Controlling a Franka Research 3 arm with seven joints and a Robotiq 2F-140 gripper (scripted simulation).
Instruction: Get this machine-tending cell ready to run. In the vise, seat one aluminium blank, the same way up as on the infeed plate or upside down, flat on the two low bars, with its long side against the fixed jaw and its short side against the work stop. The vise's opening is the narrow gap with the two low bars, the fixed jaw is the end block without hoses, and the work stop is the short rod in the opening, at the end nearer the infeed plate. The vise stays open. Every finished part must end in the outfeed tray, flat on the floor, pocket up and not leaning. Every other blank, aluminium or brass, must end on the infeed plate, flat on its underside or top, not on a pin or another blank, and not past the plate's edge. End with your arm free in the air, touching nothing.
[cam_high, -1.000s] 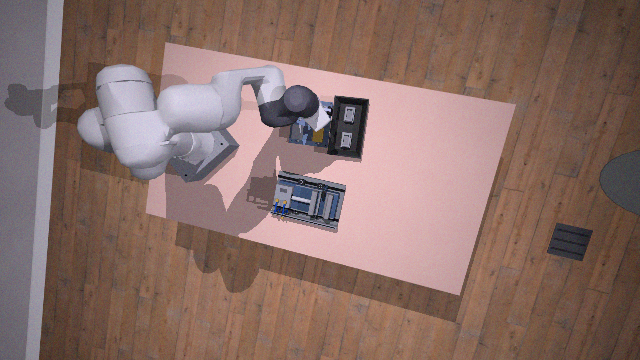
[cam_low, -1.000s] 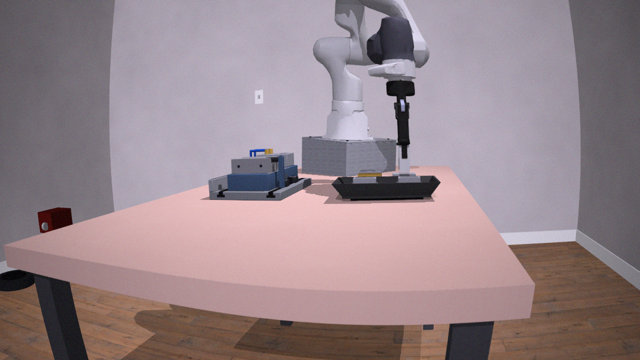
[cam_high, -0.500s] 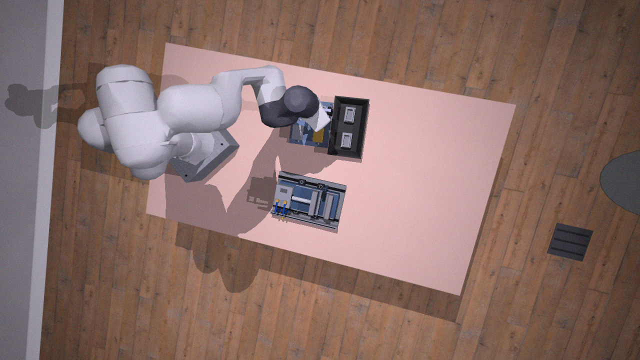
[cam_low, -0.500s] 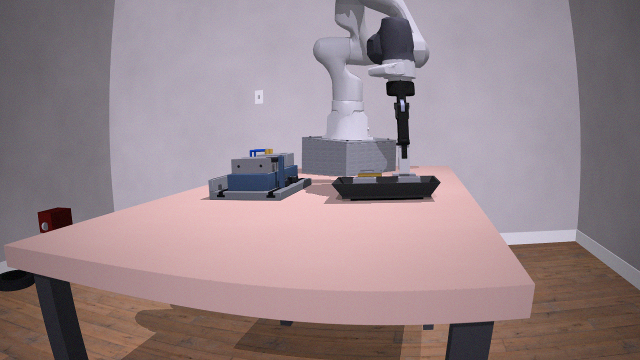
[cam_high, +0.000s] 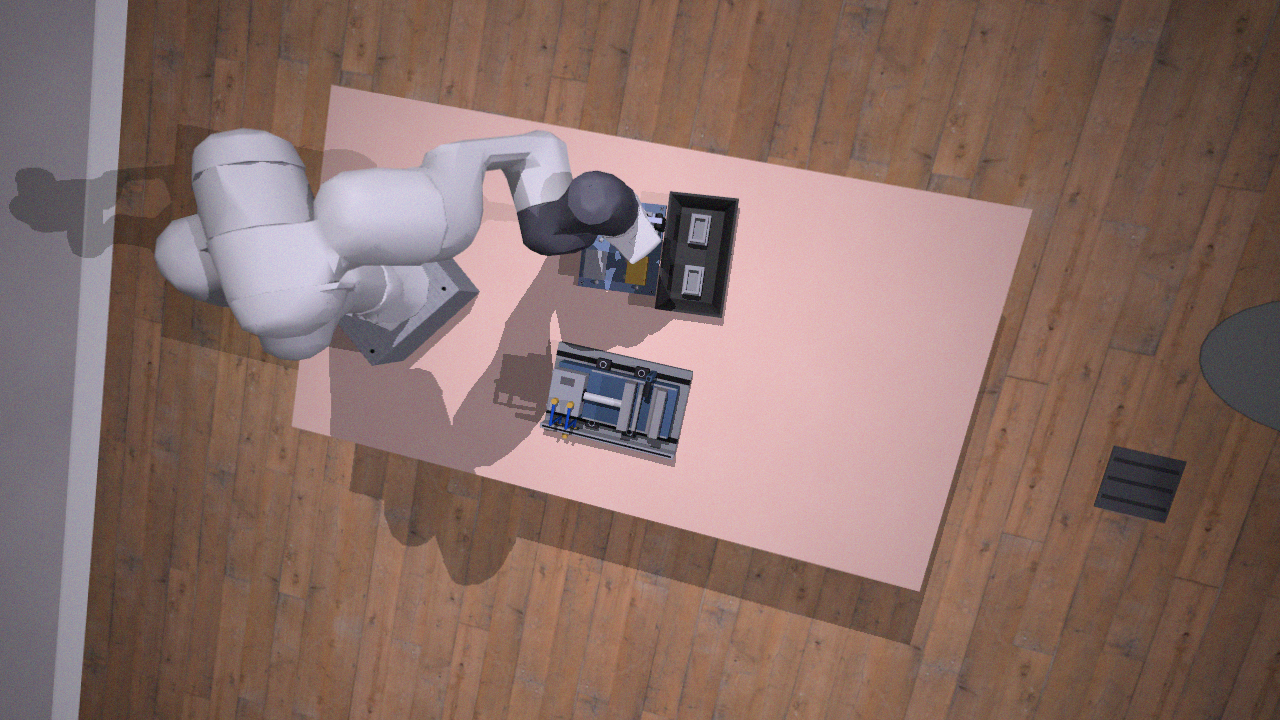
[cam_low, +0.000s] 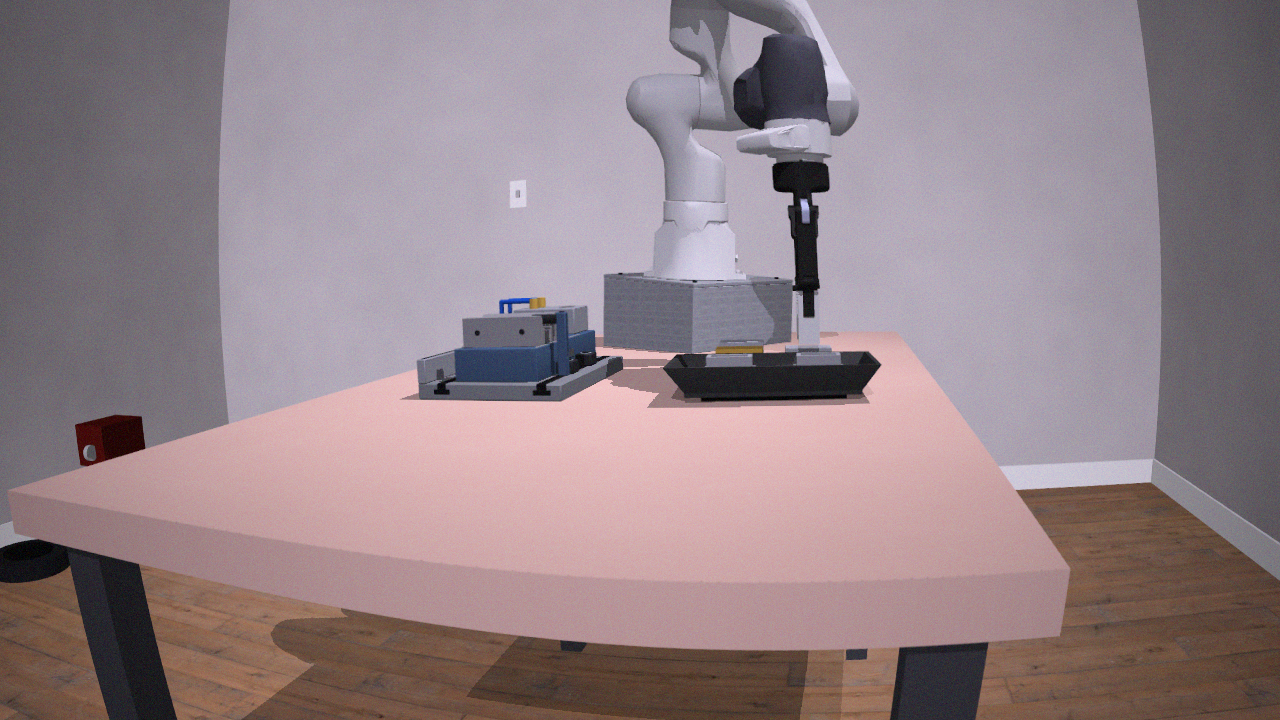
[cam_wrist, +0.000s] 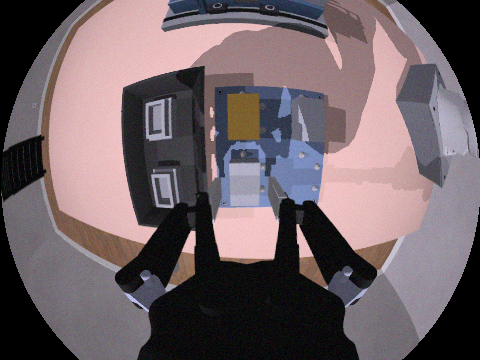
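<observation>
Right now my hand is 50 mm above the aluminium blank. From my hand the other things lie so: cylinder 80 mm behind, 370 mm to the right; brass blank 10 mm ahead, 90 mm to the right, 50 mm below; vise 20 mm ahead, 370 mm to the right, 40 mm below.
</observation>
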